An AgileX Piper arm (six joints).
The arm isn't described. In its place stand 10 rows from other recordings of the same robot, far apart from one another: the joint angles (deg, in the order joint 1, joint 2, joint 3, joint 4, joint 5, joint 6), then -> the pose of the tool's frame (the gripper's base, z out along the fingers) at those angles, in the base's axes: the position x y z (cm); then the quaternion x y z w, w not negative.
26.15, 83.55, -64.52, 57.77, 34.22, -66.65 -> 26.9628 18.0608 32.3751 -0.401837 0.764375 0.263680 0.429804
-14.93, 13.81, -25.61, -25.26, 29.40, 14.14 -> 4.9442 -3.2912 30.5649 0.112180 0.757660 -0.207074 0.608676
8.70, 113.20, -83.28, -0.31, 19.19, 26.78 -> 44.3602 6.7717 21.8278 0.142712 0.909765 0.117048 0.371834
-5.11, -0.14, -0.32, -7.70, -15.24, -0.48 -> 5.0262 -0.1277 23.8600 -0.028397 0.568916 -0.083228 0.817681
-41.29, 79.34, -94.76, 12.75, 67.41, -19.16 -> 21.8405 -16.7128 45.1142 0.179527 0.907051 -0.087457 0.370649
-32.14, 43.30, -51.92, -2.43, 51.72, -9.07 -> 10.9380 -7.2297 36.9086 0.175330 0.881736 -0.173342 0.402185
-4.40, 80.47, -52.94, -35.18, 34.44, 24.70 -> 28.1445 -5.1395 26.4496 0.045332 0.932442 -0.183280 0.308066
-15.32, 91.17, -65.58, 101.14, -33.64, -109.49 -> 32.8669 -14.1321 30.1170 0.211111 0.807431 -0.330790 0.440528
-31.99, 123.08, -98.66, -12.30, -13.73, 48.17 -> 44.4039 -27.1934 26.6400 0.402488 0.624642 0.043416 0.667789
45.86, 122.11, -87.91, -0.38, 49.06, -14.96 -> 30.0436 30.8938 14.9425 -0.505172 0.856937 0.024620 0.099268
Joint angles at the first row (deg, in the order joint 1, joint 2, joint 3, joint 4, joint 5, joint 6):
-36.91 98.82 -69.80 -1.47 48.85 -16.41
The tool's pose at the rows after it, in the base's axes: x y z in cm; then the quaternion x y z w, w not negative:
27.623 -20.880 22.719 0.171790 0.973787 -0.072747 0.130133
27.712 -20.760 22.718 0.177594 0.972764 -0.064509 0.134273
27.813 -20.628 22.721 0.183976 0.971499 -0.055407 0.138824
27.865 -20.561 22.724 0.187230 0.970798 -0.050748 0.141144
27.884 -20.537 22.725 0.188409 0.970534 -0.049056 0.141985
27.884 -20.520 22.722 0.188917 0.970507 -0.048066 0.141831
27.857 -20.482 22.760 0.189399 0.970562 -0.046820 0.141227
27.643 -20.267 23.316 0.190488 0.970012 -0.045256 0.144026
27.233 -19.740 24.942 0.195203 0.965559 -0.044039 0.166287
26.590 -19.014 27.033 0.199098 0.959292 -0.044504 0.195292
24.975 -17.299 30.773 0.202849 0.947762 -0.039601 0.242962
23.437 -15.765 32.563 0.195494 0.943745 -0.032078 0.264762
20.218 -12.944 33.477 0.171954 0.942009 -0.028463 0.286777
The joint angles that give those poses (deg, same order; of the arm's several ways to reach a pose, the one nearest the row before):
-36.91 98.82 -69.81 -0.90 48.85 -16.41
-36.91 98.82 -69.80 0.35 48.85 -16.41
-36.91 98.82 -69.80 1.74 48.85 -16.41
-36.91 98.82 -69.80 2.44 48.85 -16.40
-36.91 98.82 -69.80 2.70 48.85 -16.41
-36.91 98.82 -69.80 2.81 48.91 -16.41
-36.91 98.75 -69.80 2.92 49.12 -16.41
-36.91 97.76 -69.80 3.25 49.89 -16.41
-36.91 95.00 -69.81 4.66 50.40 -16.41
-36.91 91.36 -69.80 6.20 50.98 -16.40
-36.91 84.39 -69.80 9.21 53.15 -16.49
-36.91 79.39 -68.48 11.37 54.97 -17.62
-36.91 70.25 -62.25 13.73 56.04 -20.75

